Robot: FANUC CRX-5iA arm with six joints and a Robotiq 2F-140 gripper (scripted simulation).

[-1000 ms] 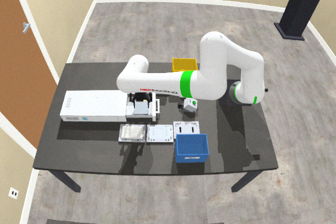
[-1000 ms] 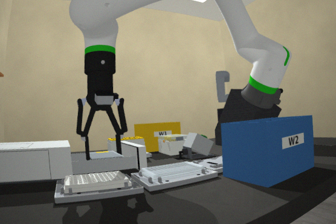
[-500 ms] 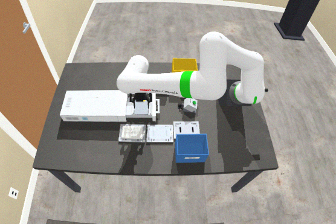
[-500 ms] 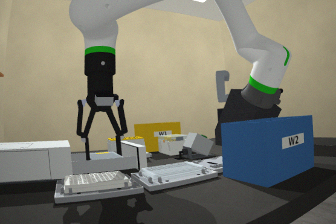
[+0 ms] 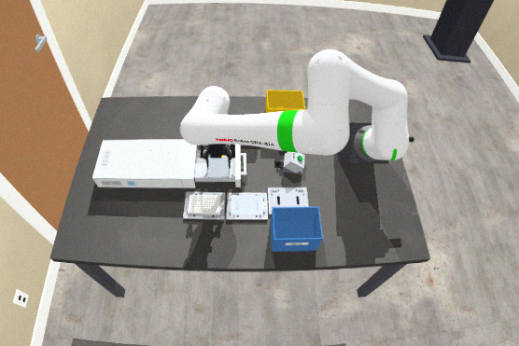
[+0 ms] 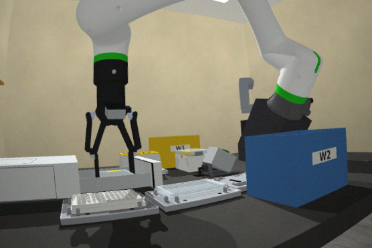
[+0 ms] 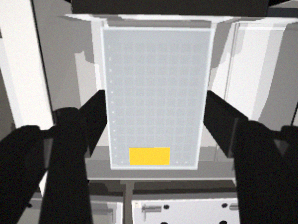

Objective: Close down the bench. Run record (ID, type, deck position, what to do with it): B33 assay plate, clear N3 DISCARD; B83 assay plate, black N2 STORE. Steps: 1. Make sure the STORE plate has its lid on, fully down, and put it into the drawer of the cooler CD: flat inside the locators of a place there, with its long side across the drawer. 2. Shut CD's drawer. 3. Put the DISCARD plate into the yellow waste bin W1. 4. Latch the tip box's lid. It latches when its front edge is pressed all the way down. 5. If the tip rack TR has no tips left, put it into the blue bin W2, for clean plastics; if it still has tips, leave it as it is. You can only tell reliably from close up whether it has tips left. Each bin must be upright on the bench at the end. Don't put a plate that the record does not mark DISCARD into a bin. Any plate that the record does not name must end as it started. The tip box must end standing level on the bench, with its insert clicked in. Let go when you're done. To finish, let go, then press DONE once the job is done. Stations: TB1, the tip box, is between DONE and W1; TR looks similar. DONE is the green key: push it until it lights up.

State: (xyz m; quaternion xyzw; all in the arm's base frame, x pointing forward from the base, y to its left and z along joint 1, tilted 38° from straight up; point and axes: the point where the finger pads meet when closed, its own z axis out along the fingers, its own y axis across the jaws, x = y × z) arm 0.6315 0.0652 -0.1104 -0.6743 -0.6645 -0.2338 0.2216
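The cooler drawer lies 4 cm ahead of my hand and 1 cm below it. From my hand the other things lie so: cooler CD: 18 cm ahead, 1 cm below; translucent plate lid: 2 cm below; black assay plate: 2 cm below.
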